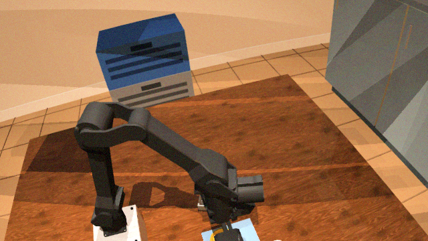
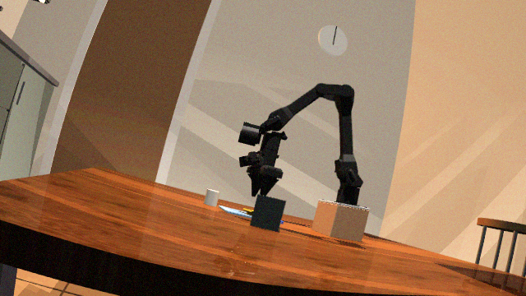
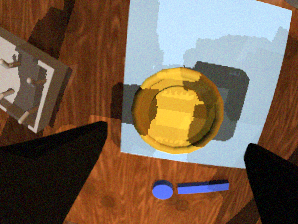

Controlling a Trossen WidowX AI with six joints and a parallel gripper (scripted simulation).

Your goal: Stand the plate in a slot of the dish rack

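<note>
The yellow plate is 50 mm below my gripper tip. The rest, counted from my gripper tip: blue spoon (90 mm behind, 20 mm to the right, 60 mm below); white cup (120 mm ahead, 100 mm to the right, 40 mm below); light blue mat (20 mm ahead, 20 mm to the right, 60 mm below).
</note>
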